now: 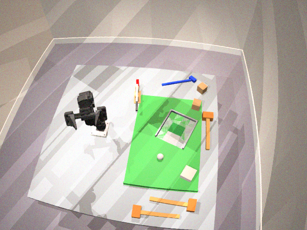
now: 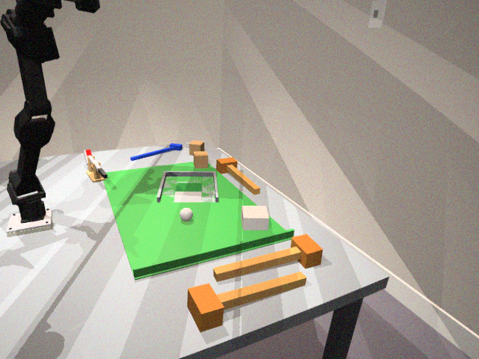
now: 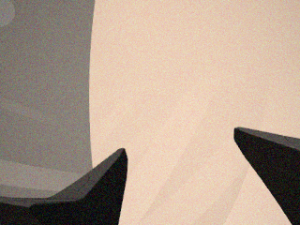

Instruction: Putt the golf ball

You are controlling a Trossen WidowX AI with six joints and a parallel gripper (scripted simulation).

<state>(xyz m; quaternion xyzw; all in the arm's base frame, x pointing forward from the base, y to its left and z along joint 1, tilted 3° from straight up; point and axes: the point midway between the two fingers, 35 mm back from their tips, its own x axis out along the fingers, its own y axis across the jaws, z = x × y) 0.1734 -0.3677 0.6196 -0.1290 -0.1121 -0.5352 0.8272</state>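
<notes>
Right now the red putter is 20 mm ahead of my gripper tip, 670 mm to the left of it and 610 mm below it. Round my gripper tip: green mat 300 mm ahead, 350 mm to the left, 670 mm below; white golf ball 270 mm ahead, 200 mm to the left, 640 mm below; pale block 470 mm ahead, 110 mm to the left, 640 mm below.
</notes>
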